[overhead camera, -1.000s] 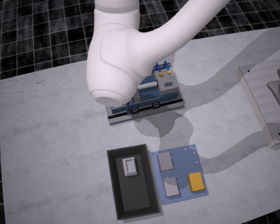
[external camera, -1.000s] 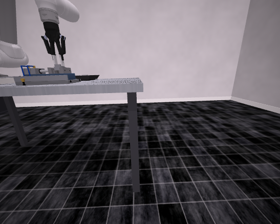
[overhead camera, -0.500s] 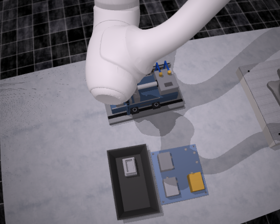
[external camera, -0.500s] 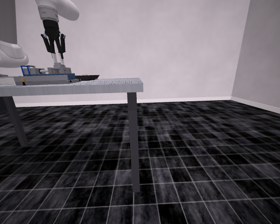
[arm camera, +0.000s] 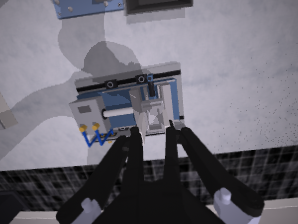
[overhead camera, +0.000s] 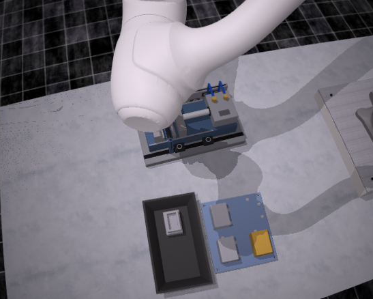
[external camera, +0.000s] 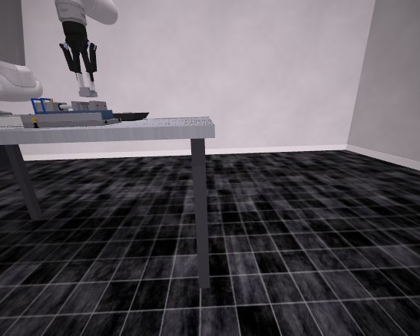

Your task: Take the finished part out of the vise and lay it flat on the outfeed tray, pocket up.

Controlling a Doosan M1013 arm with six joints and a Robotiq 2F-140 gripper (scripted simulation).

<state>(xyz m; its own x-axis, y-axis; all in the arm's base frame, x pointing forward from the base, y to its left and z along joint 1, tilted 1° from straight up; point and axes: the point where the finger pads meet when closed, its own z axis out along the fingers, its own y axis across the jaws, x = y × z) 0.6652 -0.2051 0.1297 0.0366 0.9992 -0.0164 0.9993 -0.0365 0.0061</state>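
Now: the blue vise 7 cm behind my hand and 13 cm below it. Round my hand: yellow block 14 cm behind, 39 cm to the left, 15 cm below; then blue plate 10 cm behind, 34 cm to the left, 17 cm below.
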